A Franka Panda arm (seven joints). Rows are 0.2 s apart.
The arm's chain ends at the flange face. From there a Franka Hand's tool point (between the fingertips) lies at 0.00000 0.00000 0.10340 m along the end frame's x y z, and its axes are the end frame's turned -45 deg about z.
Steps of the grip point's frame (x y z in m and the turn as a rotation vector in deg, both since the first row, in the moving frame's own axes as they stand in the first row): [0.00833 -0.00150 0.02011 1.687 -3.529 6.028]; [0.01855 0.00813 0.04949 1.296 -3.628 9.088]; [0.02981 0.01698 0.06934 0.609 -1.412 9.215]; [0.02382 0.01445 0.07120 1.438 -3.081 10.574]
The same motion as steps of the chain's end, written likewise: [0.01159 -0.00895 0.02035 -1.302 -3.688 6.028]; [0.02535 -0.00983 0.04972 -1.649 -3.482 9.088]; [0.03574 -0.00989 0.06938 -0.568 -1.429 9.215]; [0.03298 -0.00818 0.07138 -1.162 -3.195 10.574]
